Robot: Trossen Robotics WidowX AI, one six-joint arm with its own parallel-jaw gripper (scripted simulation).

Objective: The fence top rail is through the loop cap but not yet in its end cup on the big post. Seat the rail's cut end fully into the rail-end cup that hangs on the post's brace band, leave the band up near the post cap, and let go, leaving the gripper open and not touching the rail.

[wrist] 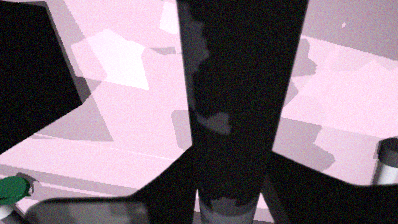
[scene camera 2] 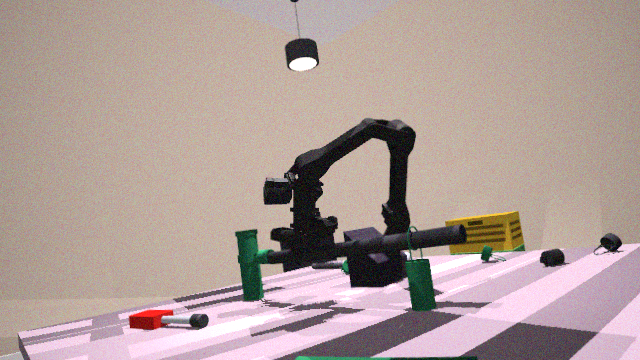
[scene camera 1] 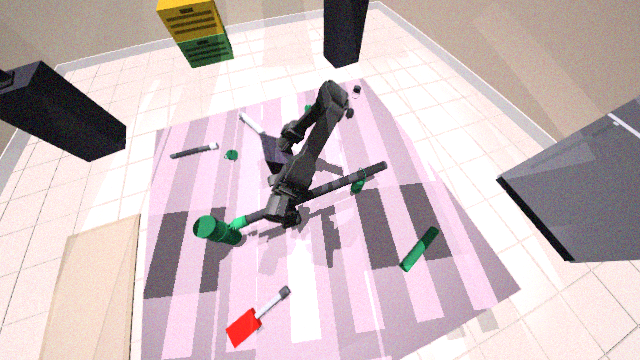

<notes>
The pictures show: my gripper, a dark top rail, a red-headed tool and a big green post.
My gripper also shows in the wrist view.
</notes>
